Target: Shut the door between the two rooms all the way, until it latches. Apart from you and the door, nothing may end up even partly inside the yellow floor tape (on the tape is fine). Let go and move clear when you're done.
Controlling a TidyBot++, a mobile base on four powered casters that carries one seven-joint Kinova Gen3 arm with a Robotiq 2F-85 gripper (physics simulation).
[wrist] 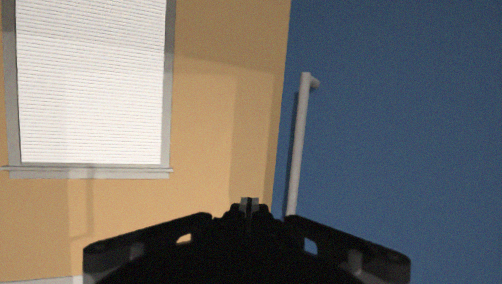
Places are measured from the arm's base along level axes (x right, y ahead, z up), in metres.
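Pixels of known places: gripper, fingertip midpoint: [249,209].
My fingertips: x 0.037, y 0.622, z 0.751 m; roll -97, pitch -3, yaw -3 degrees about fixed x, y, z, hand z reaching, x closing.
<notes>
Ahead of a thing's pixels: the offset from my fingertips to its top centre. "*": to the spot under its first point.
The blue door [400,125] fills the right side of the wrist view and stands open, its free edge running from the top middle down towards my fingertips. A long grey bar handle @[* dx +0.099, dy +0.231, dz +0.036 m] [299,140] stands upright on the door near that edge; its upper mount shows and its lower end is hidden behind my gripper. My gripper [249,209] is shut and empty, at the bottom middle, to the left of the handle in the view. I cannot tell whether it touches the door. The yellow floor tape and the latch do not show.
A tan wall [215,140] stands beyond the door's free edge. A window with white blinds @[* dx -0.931, dy +1.145, dz +0.180 m] [90,85] and a grey frame is set in it at the upper left. A strip of white baseboard [50,280] shows at the bottom left.
</notes>
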